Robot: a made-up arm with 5 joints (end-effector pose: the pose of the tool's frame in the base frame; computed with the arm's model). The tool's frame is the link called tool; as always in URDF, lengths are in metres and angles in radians.
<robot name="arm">
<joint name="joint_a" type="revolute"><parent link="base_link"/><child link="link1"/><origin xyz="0 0 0.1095" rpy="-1.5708 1.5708 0"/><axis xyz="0 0 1"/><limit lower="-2.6" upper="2.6" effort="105" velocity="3.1"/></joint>
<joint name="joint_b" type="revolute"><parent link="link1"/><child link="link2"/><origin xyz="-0.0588 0.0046 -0.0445" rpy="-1.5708 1.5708 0"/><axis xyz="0 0 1"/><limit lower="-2.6" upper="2.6" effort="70" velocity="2.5"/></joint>
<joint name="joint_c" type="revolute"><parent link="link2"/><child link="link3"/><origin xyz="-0.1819 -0.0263 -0.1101"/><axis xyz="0 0 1"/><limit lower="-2.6" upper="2.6" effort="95" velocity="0.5"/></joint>
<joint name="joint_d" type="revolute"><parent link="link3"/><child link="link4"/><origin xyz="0.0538 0.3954 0.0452" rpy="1.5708 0 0"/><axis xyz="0 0 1"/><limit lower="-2.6" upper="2.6" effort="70" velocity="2.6"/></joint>
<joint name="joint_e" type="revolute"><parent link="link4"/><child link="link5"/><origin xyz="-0.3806 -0.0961 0.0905" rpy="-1.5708 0 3.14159"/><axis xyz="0 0 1"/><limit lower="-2.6" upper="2.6" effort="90" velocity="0.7"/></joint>
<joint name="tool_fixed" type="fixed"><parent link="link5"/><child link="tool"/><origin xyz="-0.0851 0.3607 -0.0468" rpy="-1.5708 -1.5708 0"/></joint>
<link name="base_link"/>
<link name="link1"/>
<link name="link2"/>
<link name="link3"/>
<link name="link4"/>
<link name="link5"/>
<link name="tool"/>
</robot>
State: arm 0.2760 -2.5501 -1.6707 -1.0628 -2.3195
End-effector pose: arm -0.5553 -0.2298 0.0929 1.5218 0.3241 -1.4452
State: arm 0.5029 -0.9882 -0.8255 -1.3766 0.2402
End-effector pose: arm -0.0836 -0.5474 0.2445 1.8188 -0.8134 0.6533
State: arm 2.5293 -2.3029 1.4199 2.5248 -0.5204
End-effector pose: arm -0.0966 -0.9606 -0.2771 1.6407 -1.1385 0.6576
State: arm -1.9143 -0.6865 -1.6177 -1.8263 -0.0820
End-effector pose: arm 0.4301 -0.3268 -0.0202 -0.1904 1.5991 -1.5262
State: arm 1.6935 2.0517 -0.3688 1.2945 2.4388
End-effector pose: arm -0.0782 -0.1723 -0.1611 0.8466 0.4217 -0.0676
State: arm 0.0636 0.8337 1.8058 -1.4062 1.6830
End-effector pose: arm 0.0211 0.1449 -0.1437 -0.8200 1.2636 -0.7889
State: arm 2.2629 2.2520 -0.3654 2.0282 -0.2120
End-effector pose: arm -0.2582 0.5442 -0.1615 -1.5906 -0.0673 0.3877
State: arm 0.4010 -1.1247 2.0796 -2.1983 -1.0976
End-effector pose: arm -0.1312 0.2697 1.0943 -0.5570 -0.0420 2.5905
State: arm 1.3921 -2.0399 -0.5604 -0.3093 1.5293
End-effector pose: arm 0.0377 -0.2046 0.0125 -1.9885 0.9532 1.2054
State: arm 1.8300 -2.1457 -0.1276 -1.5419 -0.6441
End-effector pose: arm -0.0566 -0.6201 0.6078 0.8006 -0.0678 -0.7712
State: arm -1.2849 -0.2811 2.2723 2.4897 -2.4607
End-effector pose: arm -0.4712 0.4617 0.6961 -1.0791 -0.9076 2.7532
